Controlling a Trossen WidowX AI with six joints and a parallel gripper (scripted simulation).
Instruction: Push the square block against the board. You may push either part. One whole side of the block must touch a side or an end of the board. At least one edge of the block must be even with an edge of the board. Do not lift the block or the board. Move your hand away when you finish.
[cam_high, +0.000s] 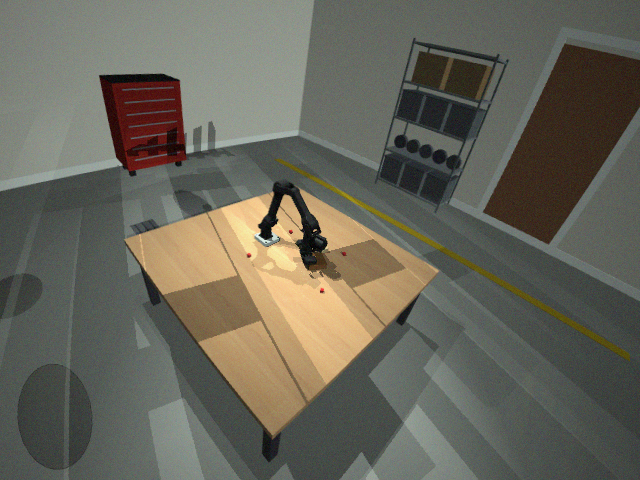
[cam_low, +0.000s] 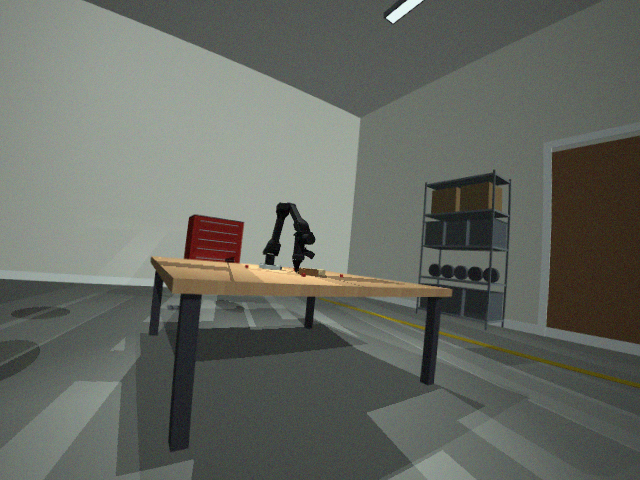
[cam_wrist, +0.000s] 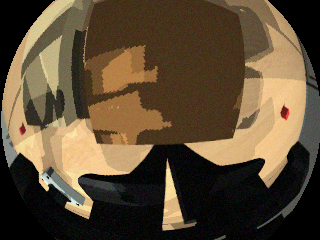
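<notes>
Right now my gripper tip is 30 mm short of the square block, 50 mm to the right of it and 10 mm below it. Round my gripper tip: board: 60 mm behind, 150 mm to the left, 10 mm above.
</notes>
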